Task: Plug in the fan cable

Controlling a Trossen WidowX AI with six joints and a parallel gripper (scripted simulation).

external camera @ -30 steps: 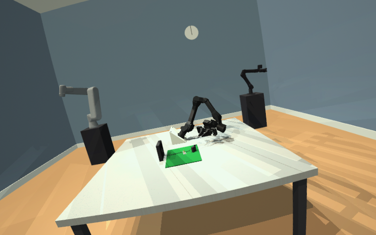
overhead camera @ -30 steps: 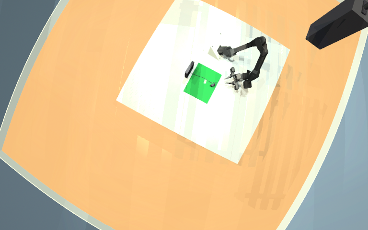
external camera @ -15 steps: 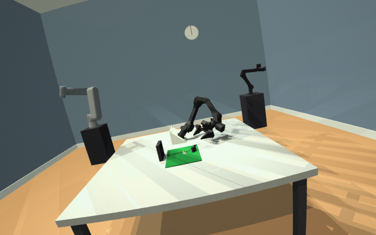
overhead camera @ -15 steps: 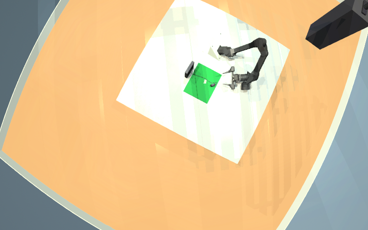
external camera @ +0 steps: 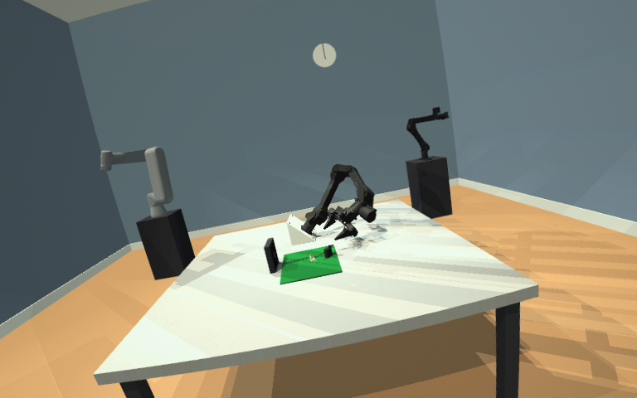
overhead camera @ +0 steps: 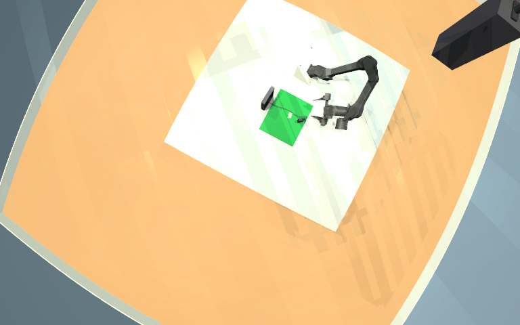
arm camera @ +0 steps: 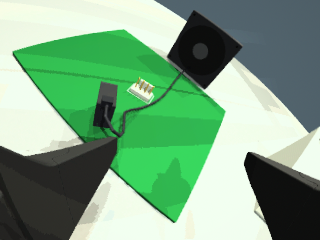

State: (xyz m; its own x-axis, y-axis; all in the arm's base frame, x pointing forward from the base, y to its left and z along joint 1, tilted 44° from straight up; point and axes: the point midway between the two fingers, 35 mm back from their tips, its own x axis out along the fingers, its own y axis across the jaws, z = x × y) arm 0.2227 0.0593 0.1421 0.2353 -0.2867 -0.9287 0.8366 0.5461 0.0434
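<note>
Now: gripper tip 8 cm short of the fan plug, 5 cm above it and 2 cm to the left of it. Round my gripper tip: green board 11 cm to the right, 10 cm ahead, 9 cm below; then white four-pin header 9 cm to the right, 8 cm below, 8 cm ahead; then black fan 26 cm to the right, 8 cm ahead, 2 cm below.
</note>
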